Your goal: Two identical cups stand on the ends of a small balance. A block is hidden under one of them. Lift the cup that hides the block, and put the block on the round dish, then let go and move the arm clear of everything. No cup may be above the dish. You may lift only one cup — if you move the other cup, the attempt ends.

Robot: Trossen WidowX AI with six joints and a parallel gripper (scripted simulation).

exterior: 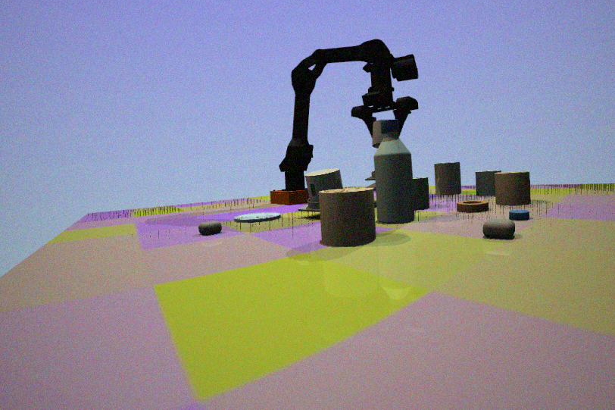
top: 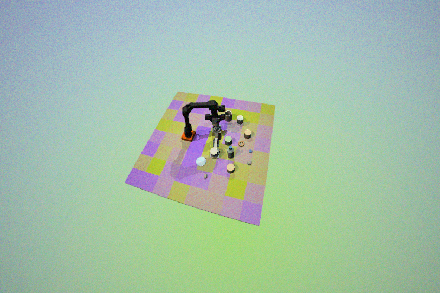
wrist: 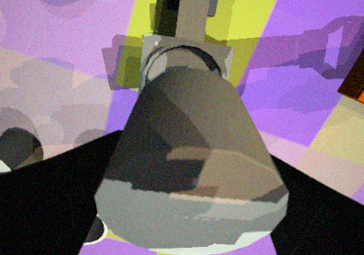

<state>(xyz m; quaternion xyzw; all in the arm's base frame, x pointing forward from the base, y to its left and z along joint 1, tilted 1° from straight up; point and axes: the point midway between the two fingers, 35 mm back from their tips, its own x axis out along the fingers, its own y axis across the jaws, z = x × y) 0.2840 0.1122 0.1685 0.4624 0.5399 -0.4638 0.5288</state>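
The block lies 1 cm to the right of my gripper tip and 8 cm below it. From my gripper tip the other things lie so: pale blue round dish: 8 cm behind, 37 cm to the right, 17 cm below; then grey bottle: 19 cm ahead, 25 cm to the right, 6 cm below; then balance: 2 cm ahead, 14 cm to the right, 13 cm below.
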